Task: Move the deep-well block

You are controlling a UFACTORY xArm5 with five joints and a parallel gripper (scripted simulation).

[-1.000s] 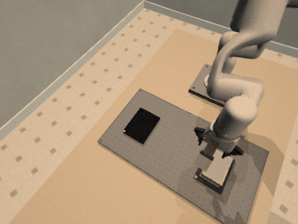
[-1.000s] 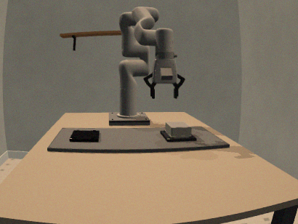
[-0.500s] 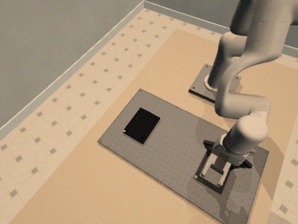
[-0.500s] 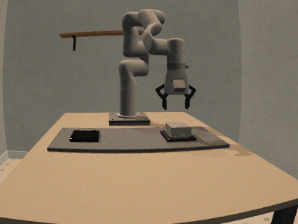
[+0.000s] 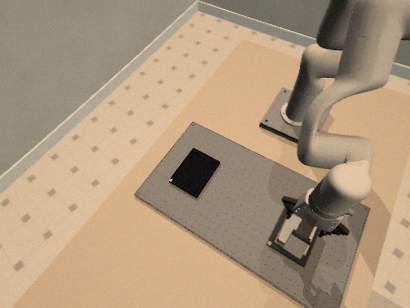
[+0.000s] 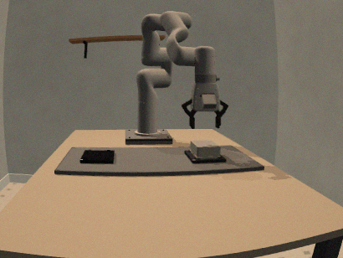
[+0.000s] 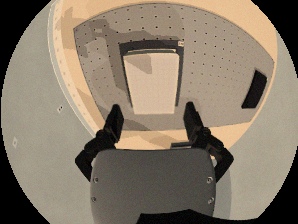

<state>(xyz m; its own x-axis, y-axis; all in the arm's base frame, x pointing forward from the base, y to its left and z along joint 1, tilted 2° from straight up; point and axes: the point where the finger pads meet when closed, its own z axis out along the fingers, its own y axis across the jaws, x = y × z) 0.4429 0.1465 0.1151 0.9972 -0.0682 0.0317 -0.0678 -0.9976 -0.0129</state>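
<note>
Right now the pale deep-well block is 80 mm below my hand.
</note>
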